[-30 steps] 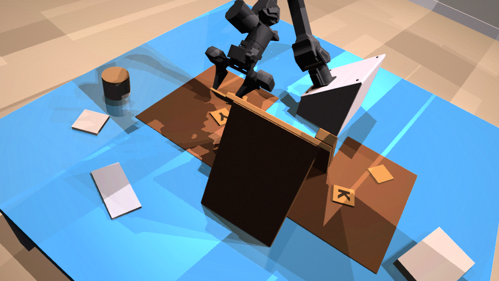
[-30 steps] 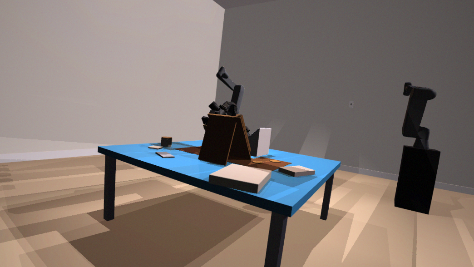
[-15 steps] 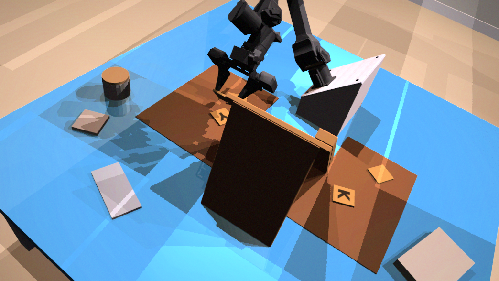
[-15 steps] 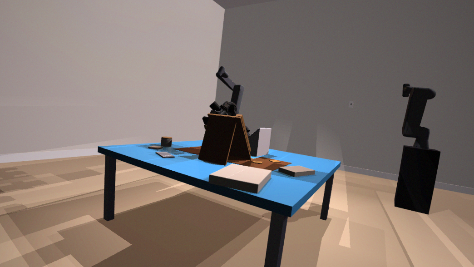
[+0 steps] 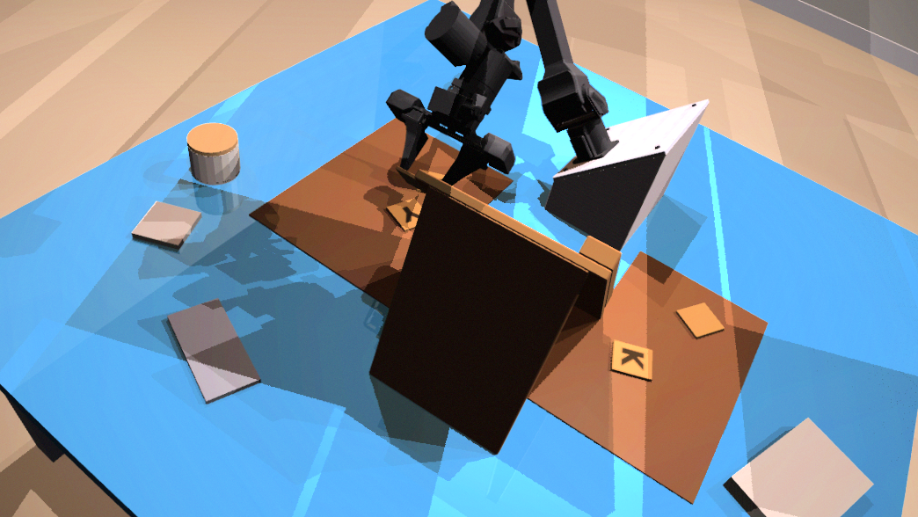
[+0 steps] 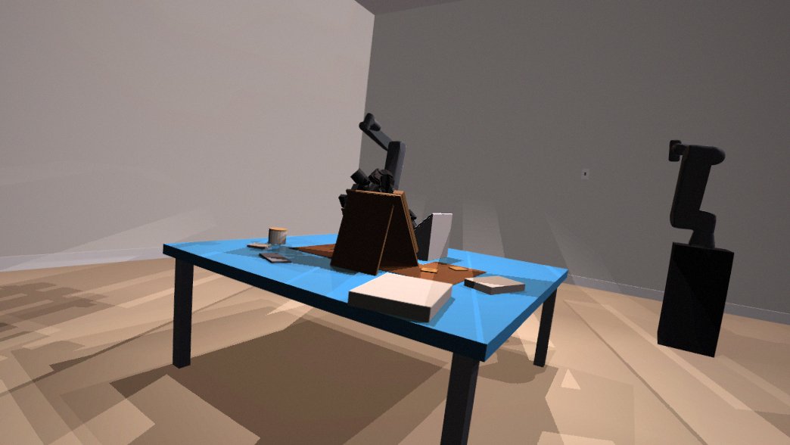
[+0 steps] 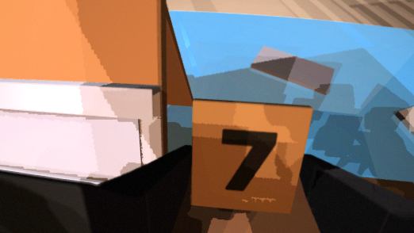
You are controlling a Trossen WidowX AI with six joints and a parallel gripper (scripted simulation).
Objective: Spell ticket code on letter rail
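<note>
My gripper tip is 70 mm past the white ticket, 120 mm to the right of it and 80 mm above it. From my gripper tip the other things lie so: grey card (290 mm ahead, 90 mm to the right, 170 mm below); brown mat (160 mm behind, 120 mm to the left, 180 mm below); white card (190 mm ahead, 320 mm to the right, 170 mm below).
</note>
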